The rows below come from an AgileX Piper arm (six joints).
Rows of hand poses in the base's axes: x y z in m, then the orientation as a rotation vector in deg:
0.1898 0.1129 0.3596 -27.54 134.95 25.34
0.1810 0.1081 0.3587 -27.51 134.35 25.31
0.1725 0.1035 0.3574 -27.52 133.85 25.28
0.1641 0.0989 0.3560 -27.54 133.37 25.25
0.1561 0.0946 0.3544 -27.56 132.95 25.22
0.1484 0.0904 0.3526 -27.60 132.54 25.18
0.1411 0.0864 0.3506 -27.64 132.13 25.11
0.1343 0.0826 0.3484 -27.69 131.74 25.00
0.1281 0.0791 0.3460 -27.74 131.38 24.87
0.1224 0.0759 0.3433 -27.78 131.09 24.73
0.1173 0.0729 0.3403 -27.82 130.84 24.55
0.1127 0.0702 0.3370 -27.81 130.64 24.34
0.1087 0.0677 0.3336 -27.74 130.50 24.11
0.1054 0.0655 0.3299 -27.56 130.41 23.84
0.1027 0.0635 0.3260 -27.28 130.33 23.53
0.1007 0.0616 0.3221 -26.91 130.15 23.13
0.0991 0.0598 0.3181 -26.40 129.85 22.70
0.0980 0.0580 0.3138 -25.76 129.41 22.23
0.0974 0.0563 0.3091 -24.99 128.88 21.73
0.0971 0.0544 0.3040 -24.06 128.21 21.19
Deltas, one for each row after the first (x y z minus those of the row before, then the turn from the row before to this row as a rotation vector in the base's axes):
-0.0088 -0.0048 -0.0009 0.15 -0.58 -0.02
-0.0085 -0.0046 -0.0013 0.11 -0.48 0.01
-0.0084 -0.0046 -0.0014 0.10 -0.46 0.01
-0.0080 -0.0043 -0.0016 0.09 -0.41 0.01
-0.0077 -0.0042 -0.0018 0.07 -0.40 0.02
-0.0073 -0.0040 -0.0020 0.05 -0.41 0.02
-0.0068 -0.0038 -0.0022 0.02 -0.40 0.01
-0.0062 -0.0035 -0.0024 -0.01 -0.38 0.00
-0.0057 -0.0032 -0.0027 -0.03 -0.31 -0.01
-0.0051 -0.0030 -0.0030 -0.07 -0.29 -0.02
-0.0046 -0.0027 -0.0033 -0.08 -0.25 -0.07
-0.0040 -0.0025 -0.0034 -0.09 -0.20 -0.12
-0.0033 -0.0022 -0.0037 -0.10 -0.16 -0.21
-0.0027 -0.0020 -0.0039 -0.10 -0.16 -0.30
-0.0020 -0.0019 -0.0039 -0.10 -0.28 -0.39
-0.0016 -0.0018 -0.0040 -0.05 -0.40 -0.50
-0.0011 -0.0018 -0.0043 0.01 -0.54 -0.60
-0.0006 -0.0017 -0.0047 0.05 -0.64 -0.71
-0.0003 -0.0019 -0.0051 0.11 -0.78 -0.84

